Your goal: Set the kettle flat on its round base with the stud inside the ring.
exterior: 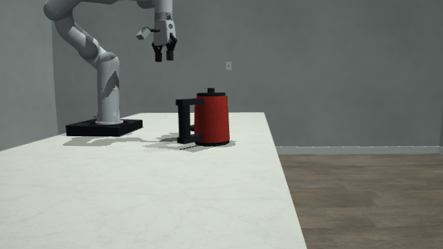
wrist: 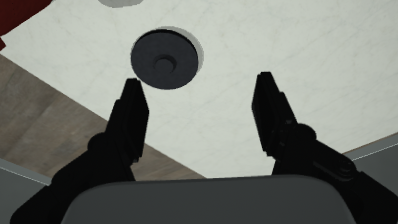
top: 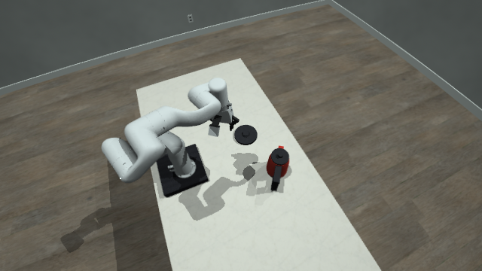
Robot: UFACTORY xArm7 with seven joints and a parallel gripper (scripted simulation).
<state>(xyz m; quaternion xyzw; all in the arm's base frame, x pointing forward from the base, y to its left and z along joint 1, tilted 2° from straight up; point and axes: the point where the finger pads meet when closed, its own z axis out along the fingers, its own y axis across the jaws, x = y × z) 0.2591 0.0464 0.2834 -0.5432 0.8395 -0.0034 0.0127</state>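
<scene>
Right now the red kettle is 250 mm ahead of my hand, 220 mm below it and 190 mm to the right of it. From my hand the other things lie so: round black base (300 mm below, 140 mm ahead, 120 mm to the left).
</scene>
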